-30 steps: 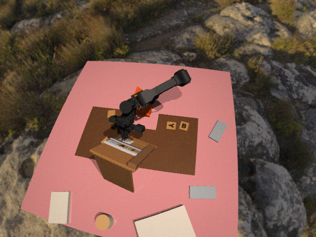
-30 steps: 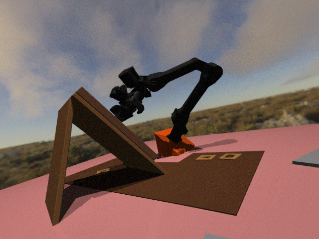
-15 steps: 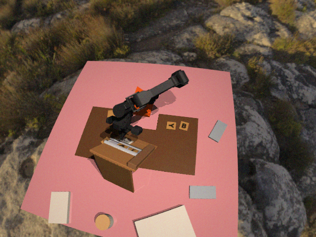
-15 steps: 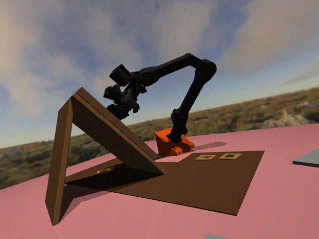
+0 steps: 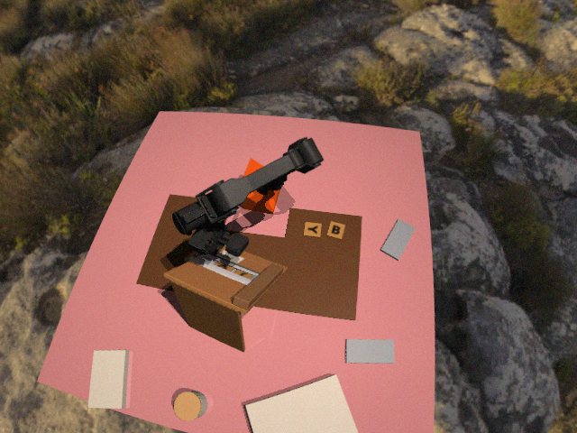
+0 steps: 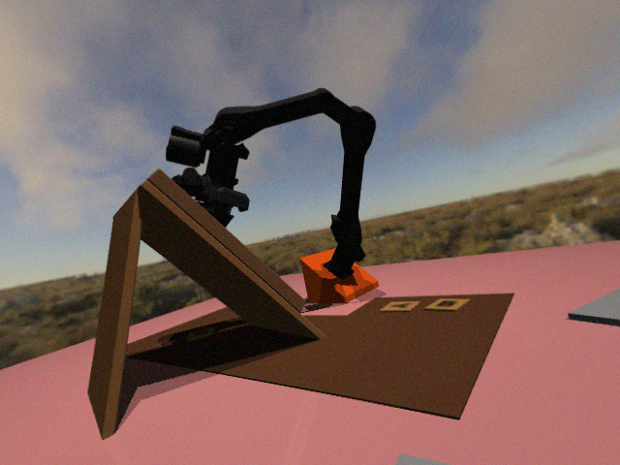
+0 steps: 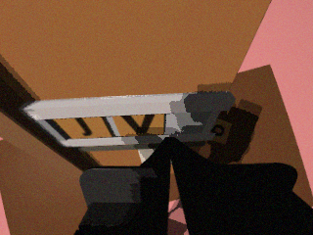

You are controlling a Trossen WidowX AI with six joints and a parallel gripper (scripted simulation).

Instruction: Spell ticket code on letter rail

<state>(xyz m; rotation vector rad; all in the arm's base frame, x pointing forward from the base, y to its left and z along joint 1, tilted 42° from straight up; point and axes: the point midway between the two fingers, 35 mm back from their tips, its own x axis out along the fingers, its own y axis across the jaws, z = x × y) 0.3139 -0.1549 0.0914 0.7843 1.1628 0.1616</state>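
My gripper tip is now 100 mm above the white ticket, 40 mm past it and 10 mm to the right of it. From my gripper tip the other things lie so: brown mat 180 mm below, 130 mm behind, 60 mm to the left; white block 420 mm ahead, 320 mm to the right, 170 mm below.
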